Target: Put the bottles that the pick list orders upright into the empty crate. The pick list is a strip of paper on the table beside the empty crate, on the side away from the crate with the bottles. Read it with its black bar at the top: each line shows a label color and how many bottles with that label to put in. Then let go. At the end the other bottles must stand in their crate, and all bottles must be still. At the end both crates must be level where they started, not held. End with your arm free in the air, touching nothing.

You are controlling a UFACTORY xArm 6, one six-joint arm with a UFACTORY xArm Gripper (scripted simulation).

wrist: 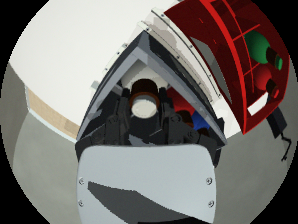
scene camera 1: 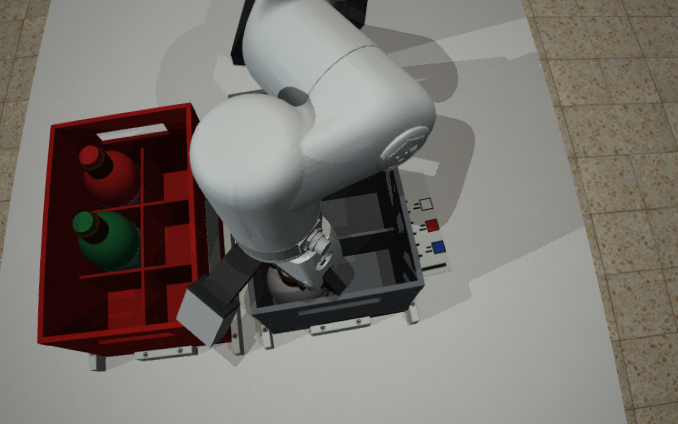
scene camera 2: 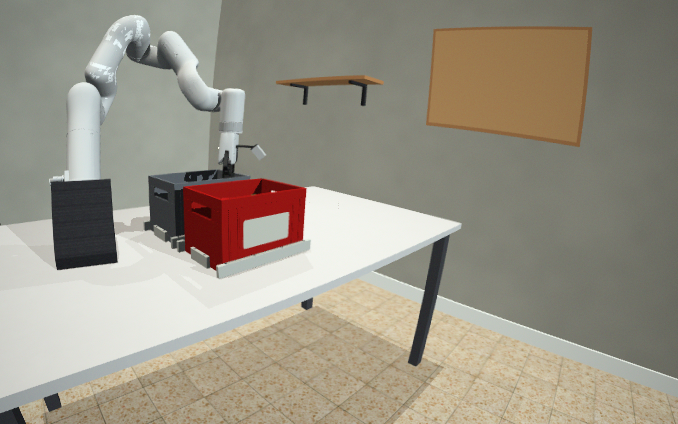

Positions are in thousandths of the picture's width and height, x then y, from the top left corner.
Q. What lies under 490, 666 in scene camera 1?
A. My gripper.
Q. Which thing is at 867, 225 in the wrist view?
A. A green bottle.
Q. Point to a grey crate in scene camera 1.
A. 546, 513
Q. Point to a grey crate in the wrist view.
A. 492, 217
